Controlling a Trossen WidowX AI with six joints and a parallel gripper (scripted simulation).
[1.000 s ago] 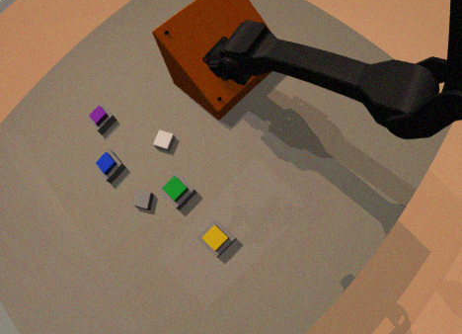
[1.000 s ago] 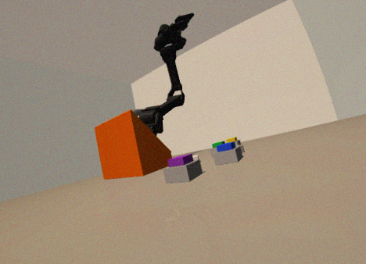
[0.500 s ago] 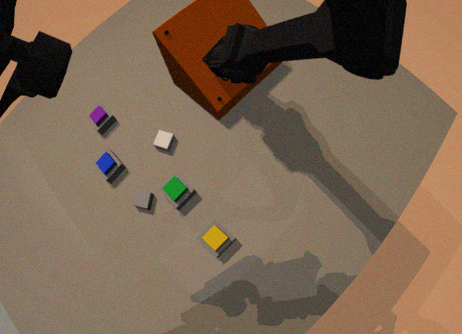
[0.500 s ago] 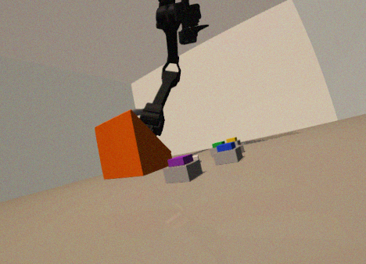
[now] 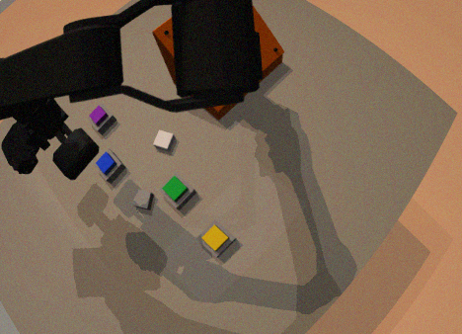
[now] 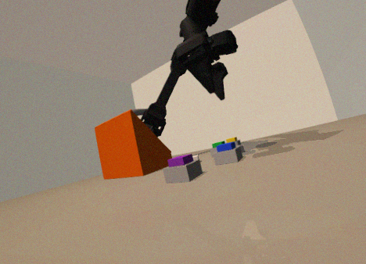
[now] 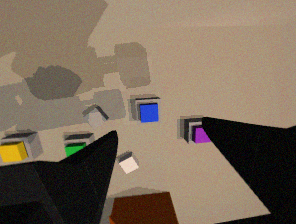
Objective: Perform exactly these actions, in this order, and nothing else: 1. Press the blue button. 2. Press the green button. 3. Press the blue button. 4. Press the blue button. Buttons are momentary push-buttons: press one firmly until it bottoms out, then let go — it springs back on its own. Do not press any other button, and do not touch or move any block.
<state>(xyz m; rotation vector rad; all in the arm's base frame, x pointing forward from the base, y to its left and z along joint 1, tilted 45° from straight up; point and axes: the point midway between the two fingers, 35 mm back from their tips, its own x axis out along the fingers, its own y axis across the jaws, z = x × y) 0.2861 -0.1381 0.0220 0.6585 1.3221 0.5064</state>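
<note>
Now: gripper tip 10 mm past the blue button and 110 mm above it. Round my gripper tip: green button (60 mm behind, 150 mm to the left, 110 mm below); purple button (70 mm behind, 100 mm to the right, 110 mm below); small grey block (10 mm behind, 110 mm to the left, 130 mm below).
</note>
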